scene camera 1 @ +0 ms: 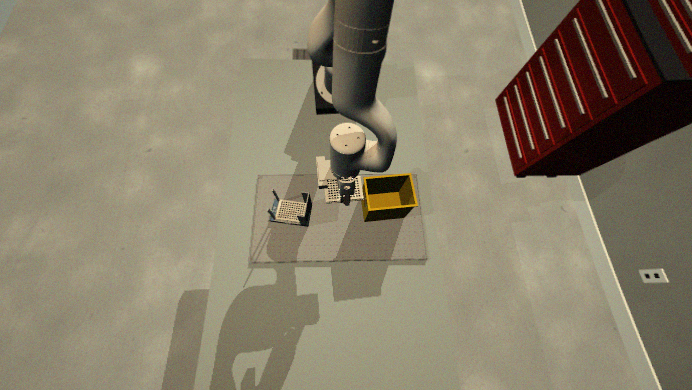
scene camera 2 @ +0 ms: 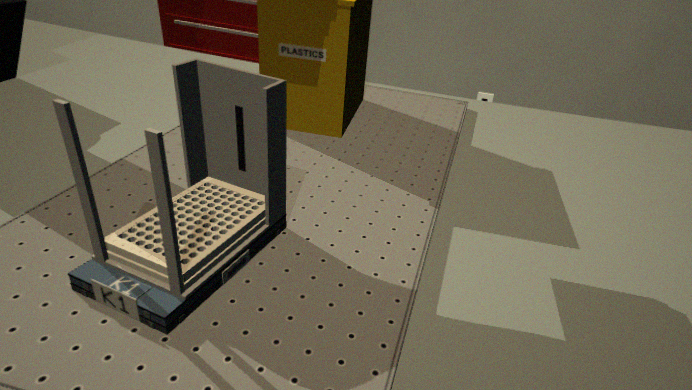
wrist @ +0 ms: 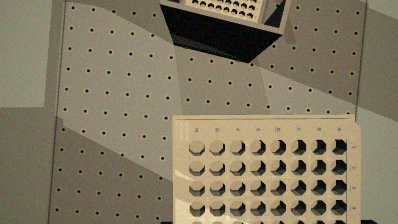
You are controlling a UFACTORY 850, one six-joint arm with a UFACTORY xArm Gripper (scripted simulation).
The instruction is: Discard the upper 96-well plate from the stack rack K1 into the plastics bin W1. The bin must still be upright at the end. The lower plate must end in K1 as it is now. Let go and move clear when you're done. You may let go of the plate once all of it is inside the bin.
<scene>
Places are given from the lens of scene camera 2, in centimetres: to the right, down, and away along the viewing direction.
yellow plastics bin W1 (scene camera 2: 323, 58): -3, -18, 61
back wall (scene camera 2: 222, 87): -11, -10, 42
The marked spots on the back wall and the yellow plastics bin W1 are 22 cm apart.
</scene>
